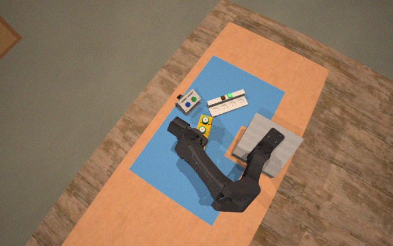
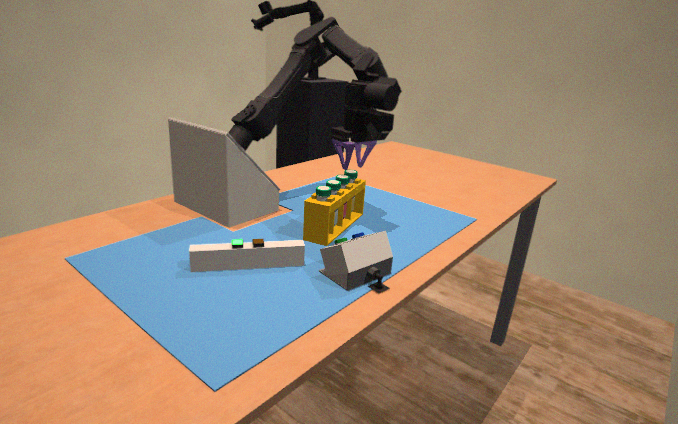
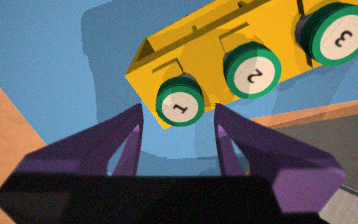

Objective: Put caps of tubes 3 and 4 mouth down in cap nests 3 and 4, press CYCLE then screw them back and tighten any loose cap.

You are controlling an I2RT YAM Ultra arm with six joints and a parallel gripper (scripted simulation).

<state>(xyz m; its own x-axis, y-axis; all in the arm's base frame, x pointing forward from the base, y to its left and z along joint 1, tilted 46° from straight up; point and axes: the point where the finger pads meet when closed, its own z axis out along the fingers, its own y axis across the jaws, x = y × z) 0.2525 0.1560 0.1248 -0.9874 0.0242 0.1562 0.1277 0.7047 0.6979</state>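
Right now my hand is 5 cm to the left of the cap 2, 2 cm above it and 1 cm short of it. From my hand the other things lie so: cap 3: 10 cm to the right, 3 cm ahead, 2 cm below; then cap 4: 15 cm to the right, 5 cm ahead, 2 cm below; then blue key: 19 cm ahead, 18 cm to the right, 7 cm below.
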